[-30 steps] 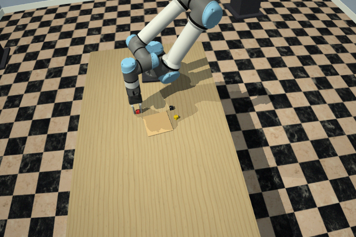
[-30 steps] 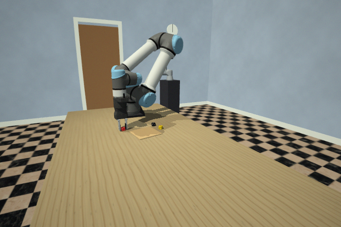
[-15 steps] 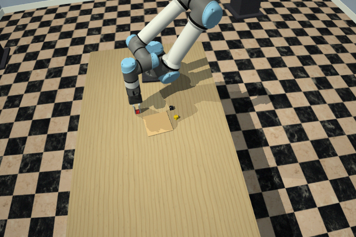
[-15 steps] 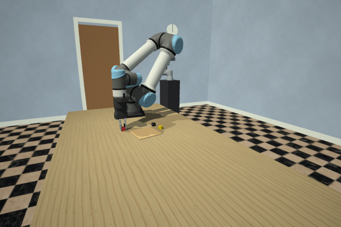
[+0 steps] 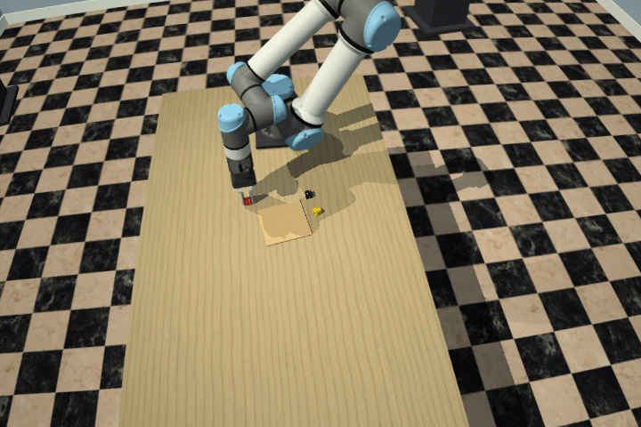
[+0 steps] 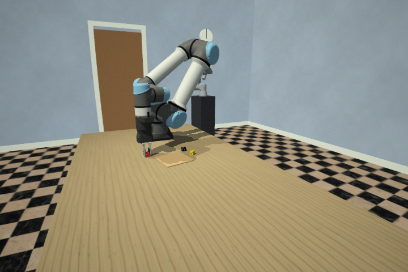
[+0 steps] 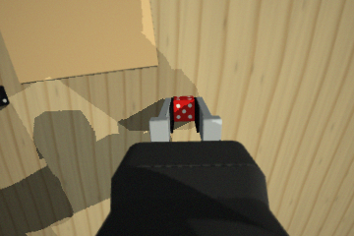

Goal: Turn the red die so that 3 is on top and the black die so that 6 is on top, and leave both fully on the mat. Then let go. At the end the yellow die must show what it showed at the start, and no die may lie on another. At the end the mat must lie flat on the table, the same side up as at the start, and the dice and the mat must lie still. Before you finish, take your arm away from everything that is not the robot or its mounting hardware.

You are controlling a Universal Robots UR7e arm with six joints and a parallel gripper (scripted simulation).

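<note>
Now: hand 200 mm to the right of the yellow die, 110 mm short of it and 10 mm above it. From my hand the other things lie so: black die: 190 mm to the left, 30 mm ahead, 10 mm below; then red die: 10 mm below; then tan mat: 110 mm ahead, 90 mm to the left, 20 mm below.
</note>
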